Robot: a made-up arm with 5 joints.
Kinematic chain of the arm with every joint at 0, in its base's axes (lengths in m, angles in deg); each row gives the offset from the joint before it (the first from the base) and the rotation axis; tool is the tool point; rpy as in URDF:
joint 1: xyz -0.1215 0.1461 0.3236 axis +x
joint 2: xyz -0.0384 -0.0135 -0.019 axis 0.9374 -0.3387 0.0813
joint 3: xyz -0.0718 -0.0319 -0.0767 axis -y
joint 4: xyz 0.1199 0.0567 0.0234 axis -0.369 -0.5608 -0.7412
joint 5: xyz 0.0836 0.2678 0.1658 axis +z
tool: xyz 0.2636 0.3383 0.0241 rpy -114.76 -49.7 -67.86
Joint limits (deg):
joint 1: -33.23..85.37
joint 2: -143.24..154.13
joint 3: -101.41..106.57
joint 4: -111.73..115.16
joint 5: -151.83..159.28
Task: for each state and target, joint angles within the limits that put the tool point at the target. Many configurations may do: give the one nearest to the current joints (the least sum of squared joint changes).
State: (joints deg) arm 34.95 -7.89 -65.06 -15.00 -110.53
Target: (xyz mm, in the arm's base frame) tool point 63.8 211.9 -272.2
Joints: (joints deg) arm 18.18 -20.43 -69.21 -9.42 -87.86
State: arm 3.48 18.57 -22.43 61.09 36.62
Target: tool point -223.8 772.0 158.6
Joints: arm -24.50 6.30 0.39 13.61 77.62
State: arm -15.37 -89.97 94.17 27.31 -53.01
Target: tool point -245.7 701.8 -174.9
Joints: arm -17.31 -94.30 84.93 26.12 -27.11
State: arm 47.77 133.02 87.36 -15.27 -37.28
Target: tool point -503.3 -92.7 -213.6
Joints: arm 47.57 134.11 74.19 -14.61 -51.76
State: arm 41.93 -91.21 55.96 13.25 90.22
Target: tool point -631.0 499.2 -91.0
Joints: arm 36.87 -103.43 67.87 -1.98 72.54
